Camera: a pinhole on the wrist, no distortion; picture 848 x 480 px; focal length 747.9 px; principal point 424.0 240.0 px. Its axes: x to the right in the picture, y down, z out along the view. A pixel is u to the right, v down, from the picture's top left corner.
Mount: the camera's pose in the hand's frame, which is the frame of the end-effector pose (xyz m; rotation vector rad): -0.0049 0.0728 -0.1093 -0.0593 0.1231 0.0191
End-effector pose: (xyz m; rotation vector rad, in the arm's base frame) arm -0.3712 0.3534 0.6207 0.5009 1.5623 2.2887
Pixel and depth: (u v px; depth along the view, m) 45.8 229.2 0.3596
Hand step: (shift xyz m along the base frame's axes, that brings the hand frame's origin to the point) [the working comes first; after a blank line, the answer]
In the camera's frame: -0.1818 -0.0052 0.3596

0.2431 0.1275 0.1576
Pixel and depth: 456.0 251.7 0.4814
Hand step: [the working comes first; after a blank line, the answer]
In the camera's frame: 0.0206 0.0075 0.4814

0.0942 0.2948 0.2338
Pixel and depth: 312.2 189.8 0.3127
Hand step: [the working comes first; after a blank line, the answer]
In the camera's frame: -0.0467 -0.0210 0.3127

0.1017 0.1403 0.1344
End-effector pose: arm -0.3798 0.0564 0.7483 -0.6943 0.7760 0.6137
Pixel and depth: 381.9 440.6 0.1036
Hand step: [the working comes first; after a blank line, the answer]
In the camera's frame: -0.0058 0.0278 0.1036

-0.0784 0.0609 -0.0398
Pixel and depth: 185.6 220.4 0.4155
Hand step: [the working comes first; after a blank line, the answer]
In the camera's frame: -0.1324 -0.0109 0.4155

0.0226 0.2712 0.2058
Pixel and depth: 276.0 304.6 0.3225
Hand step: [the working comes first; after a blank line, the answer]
In the camera's frame: -0.0638 0.0279 0.3225

-0.0124 0.2287 0.0971
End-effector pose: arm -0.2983 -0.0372 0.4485 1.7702 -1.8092 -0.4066
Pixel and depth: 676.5 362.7 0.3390
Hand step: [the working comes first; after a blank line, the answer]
In the camera's frame: 0.1145 0.0556 0.3390

-0.2388 -0.1704 -0.0504
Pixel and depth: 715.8 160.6 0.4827
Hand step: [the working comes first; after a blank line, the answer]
In the camera's frame: 0.1883 -0.0512 0.4827

-0.2386 -0.2934 -0.2000
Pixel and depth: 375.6 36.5 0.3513
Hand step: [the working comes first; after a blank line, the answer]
In the camera's frame: -0.0227 -0.0956 0.3513

-0.1429 -0.0598 -0.1933
